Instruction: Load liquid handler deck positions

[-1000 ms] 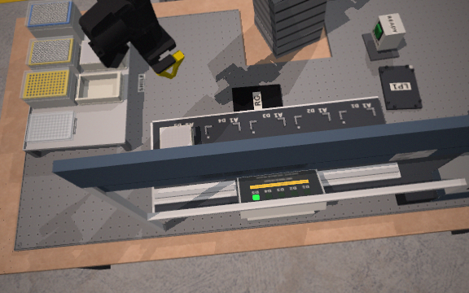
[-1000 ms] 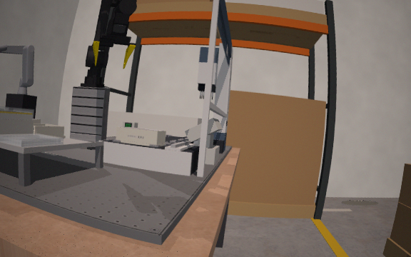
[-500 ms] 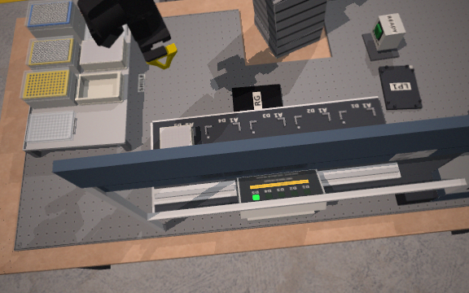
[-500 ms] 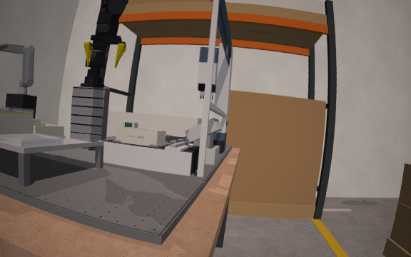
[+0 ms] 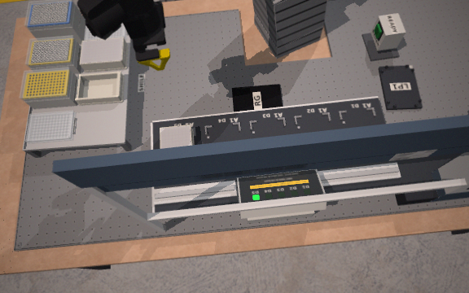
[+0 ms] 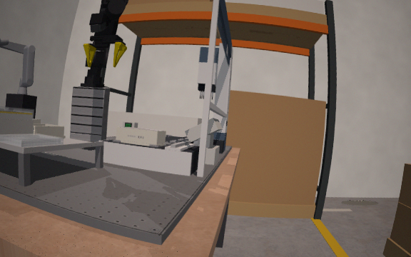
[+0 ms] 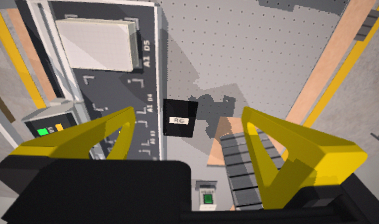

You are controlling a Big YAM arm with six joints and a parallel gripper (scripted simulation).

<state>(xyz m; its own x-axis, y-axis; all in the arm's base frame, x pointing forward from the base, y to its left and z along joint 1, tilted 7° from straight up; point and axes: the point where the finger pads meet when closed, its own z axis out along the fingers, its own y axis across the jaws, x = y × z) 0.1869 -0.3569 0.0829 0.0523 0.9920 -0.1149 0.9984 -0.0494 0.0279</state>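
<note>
Now: the clear plate lid 290 mm behind my hand, 170 mm to the right of it and 220 mm below it. Round my hand: reservoir 80 mm behind, 210 mm to the right, 220 mm below; then black regrip nest RG 40 mm ahead, 230 mm to the left, 290 mm below; then shelf label 120 mm behind, 100 mm to the right, 290 mm below.
</note>
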